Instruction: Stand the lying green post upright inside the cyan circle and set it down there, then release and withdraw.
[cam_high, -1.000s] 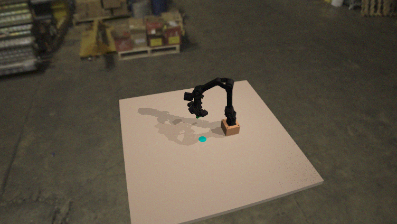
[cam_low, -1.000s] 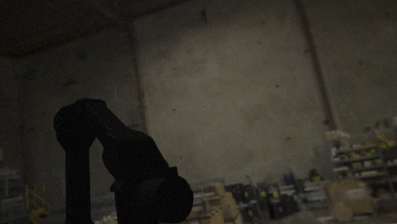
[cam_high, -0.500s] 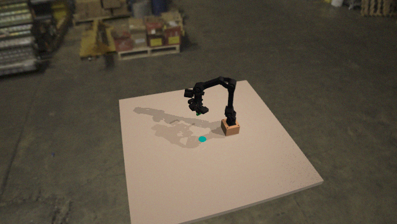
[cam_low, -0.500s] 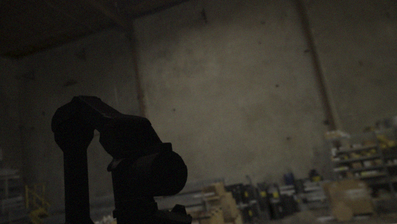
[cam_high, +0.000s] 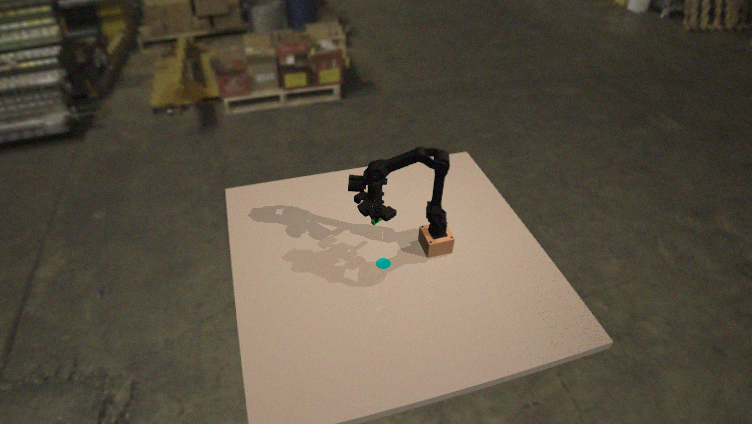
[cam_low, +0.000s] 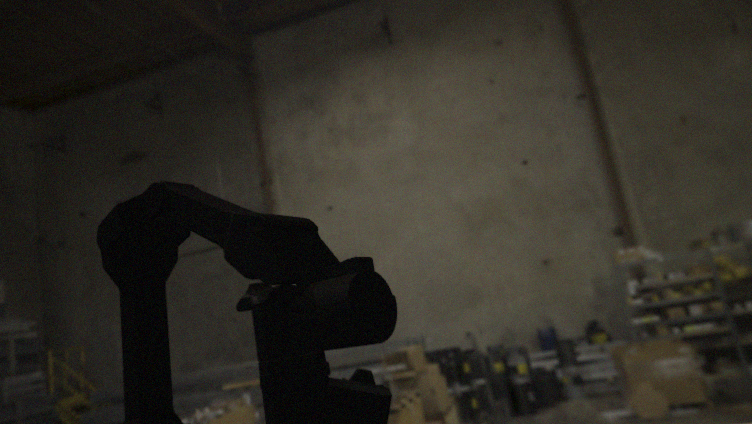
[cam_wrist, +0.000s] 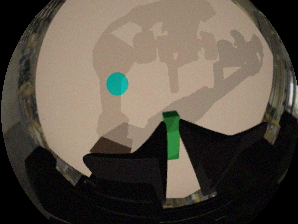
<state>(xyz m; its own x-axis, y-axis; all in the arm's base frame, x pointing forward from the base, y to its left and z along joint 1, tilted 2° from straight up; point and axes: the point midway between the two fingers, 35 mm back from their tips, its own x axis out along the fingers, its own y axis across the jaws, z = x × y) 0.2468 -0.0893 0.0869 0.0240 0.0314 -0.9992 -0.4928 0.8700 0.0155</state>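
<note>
Right now the cyan circle is 120 mm to the left of my gripper tip and 130 mm below it. Also, from my gripper tip: green post: 20 mm behind, 10 mm to the right.
</note>
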